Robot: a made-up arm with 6 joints.
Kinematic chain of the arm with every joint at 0, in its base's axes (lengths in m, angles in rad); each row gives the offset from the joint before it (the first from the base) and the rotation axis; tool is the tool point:
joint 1: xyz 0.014 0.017 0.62 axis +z
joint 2: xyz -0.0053 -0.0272 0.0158 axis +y
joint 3: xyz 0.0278 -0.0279 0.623 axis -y
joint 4: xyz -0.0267 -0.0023 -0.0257 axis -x
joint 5: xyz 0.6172 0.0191 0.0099 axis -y
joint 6: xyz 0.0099 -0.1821 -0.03 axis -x
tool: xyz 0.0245 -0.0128 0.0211
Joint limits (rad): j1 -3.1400..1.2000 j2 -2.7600..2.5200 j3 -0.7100..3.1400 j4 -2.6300..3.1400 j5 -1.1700..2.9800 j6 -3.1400..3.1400
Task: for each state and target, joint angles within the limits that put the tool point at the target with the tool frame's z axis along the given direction. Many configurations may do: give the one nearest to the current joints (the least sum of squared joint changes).
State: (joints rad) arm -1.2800 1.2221 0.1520 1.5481 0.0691 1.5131
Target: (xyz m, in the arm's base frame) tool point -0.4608 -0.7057 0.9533 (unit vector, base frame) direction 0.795 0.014 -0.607
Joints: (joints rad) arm -2.0104 0.4141 -0.1478 1.1391 -0.0741 1.2071
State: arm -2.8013 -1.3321 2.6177 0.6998 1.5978 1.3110
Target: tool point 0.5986 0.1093 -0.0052 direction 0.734 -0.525 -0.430
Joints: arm -3.1400 -1.6418 2.9531 1.0004 1.7197 2.1163
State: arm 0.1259 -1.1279 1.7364 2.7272 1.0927 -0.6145
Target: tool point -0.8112 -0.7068 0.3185 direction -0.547 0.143 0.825
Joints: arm 0.8344 -1.4541 2.4305 3.0071 0.4085 -0.4023
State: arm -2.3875 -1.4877 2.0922 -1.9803 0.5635 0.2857
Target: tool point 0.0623 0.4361 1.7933 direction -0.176 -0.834 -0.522
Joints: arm -1.5893 -0.6494 1.2996 -2.2991 1.0006 -0.3363
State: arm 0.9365 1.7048 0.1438 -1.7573 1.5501 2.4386
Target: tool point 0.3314 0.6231 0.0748 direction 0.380 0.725 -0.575
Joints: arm 1.1903 1.3803 0.1807 -1.7819 1.5304 2.5528
